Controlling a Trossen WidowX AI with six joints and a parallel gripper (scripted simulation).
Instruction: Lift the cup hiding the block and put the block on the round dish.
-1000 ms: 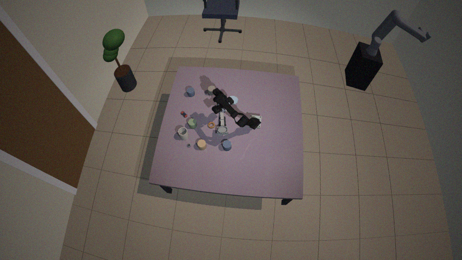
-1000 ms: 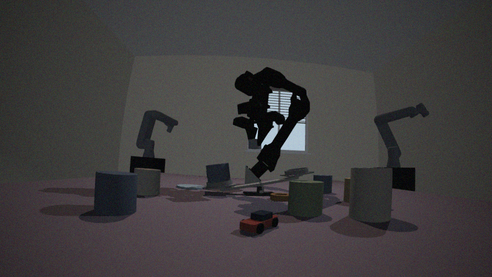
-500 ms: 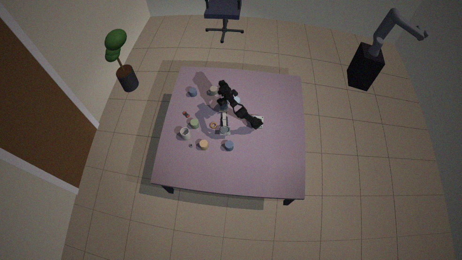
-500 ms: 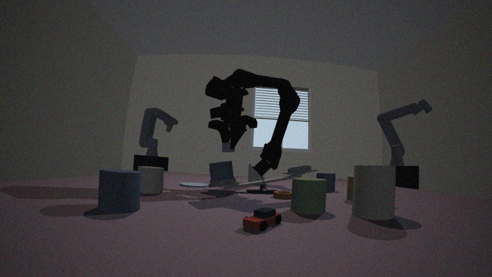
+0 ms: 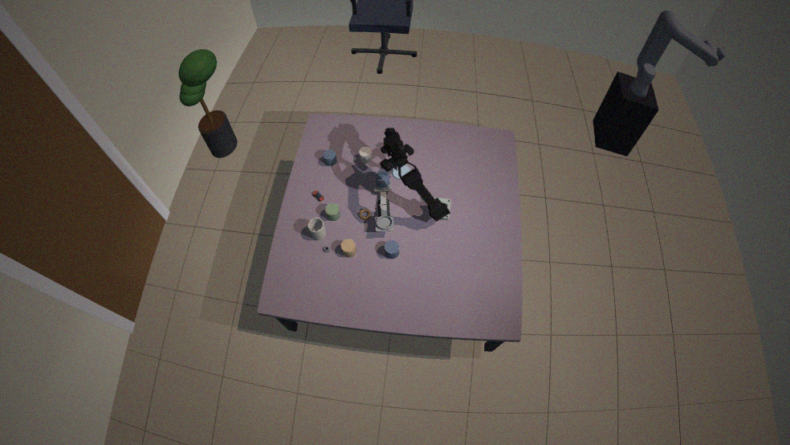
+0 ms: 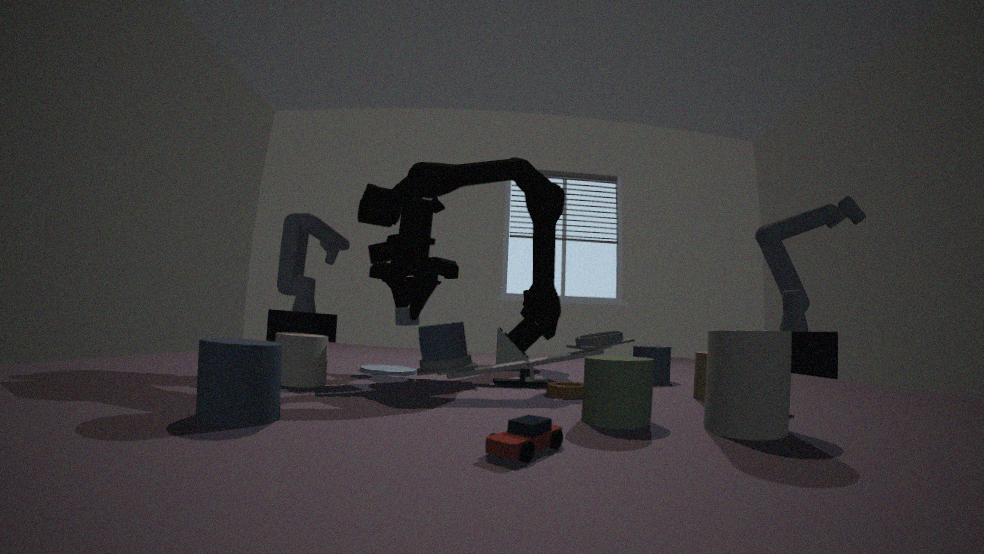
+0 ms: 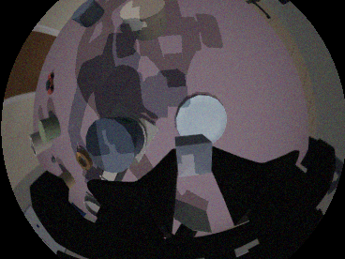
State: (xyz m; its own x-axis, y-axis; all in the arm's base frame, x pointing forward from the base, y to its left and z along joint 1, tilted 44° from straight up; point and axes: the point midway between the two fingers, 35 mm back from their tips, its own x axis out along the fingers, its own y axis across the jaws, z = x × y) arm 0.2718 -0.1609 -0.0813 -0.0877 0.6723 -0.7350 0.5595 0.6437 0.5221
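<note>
Right now the round pale-blue dish is 20 mm behind my gripper tip, 40 mm to the right of it and 90 mm below it. The rest, counted from my gripper tip: green cylinder (250 mm ahead, 310 mm to the left, 60 mm below); toy car (380 mm ahead, 220 mm to the left, 80 mm below); cream cylinder (180 mm ahead, 90 mm to the right, 60 mm below).
</note>
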